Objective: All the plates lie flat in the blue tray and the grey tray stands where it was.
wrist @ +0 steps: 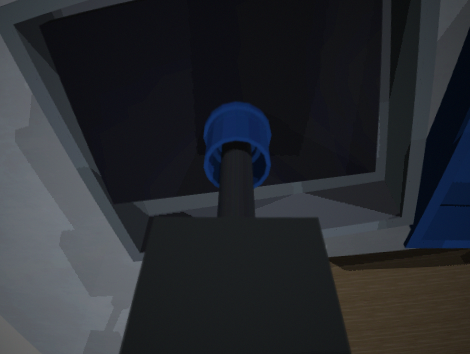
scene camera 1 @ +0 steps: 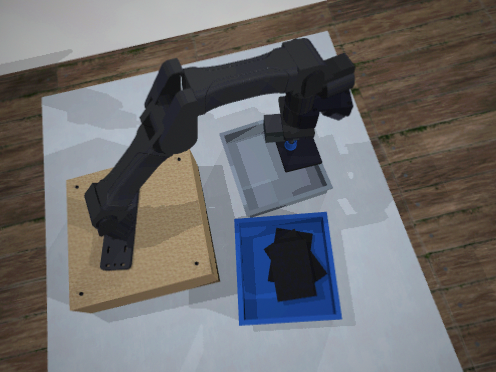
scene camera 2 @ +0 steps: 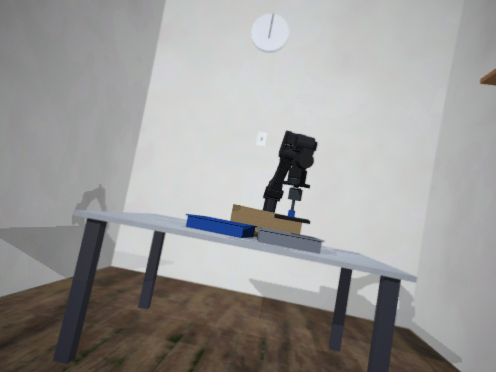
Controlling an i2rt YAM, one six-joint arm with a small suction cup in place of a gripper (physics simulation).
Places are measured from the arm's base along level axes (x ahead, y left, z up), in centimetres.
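Pixels of known places: end effector, tool point: [wrist: 236, 121] [scene camera 1: 290, 147]; arm's base, origin of the base link: [scene camera 1: 121, 226] [scene camera 2: 267, 214].
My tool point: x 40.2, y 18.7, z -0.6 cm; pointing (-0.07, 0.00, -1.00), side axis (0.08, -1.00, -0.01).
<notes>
For each thing: its middle in the pictures, then the offset to it from my tool point. Level surfaces: height alone.
- black plate, body centre: [wrist: 223, 98] [scene camera 1: 295, 143] [scene camera 2: 291, 218] dy +0.7, dx +1.4, dz +0.4 cm
- grey tray, body centre: [wrist: 241, 115] [scene camera 1: 273, 163] [scene camera 2: 287, 239] dy -0.6, dx -4.1, dz -7.8 cm
- blue tray, body centre: [scene camera 1: 284, 267] [scene camera 2: 222, 226] dy -28.0, dx -2.7, dz -7.8 cm
- pale table, its level: dz -10.3 cm
My suction gripper [scene camera 1: 290, 145] [scene camera 2: 291, 214] [wrist: 237, 145] has its blue cup on a black plate [scene camera 1: 302, 159] [scene camera 2: 300, 220] [wrist: 150, 125]. In scene camera 2 this plate hangs level above the grey tray [scene camera 1: 280, 203] [scene camera 2: 290, 240] [wrist: 365, 242], clear of its rim. No other plate shows in the visible part of the grey tray. Several black plates [scene camera 1: 294, 270] lie in an overlapping stack, turned at different angles, in the blue tray [scene camera 1: 240, 280] [scene camera 2: 217, 226] [wrist: 440, 225]. The lower plates are partly hidden by the top one.
The arm's base stands on a wooden block [scene camera 1: 165, 260] [scene camera 2: 250, 216] [wrist: 405, 305] beside both trays. The trays stand close together on the pale table [scene camera 1: 150, 345] [scene camera 2: 370, 265], the blue one next to the grey one. The arm reaches over part of the grey tray.
</notes>
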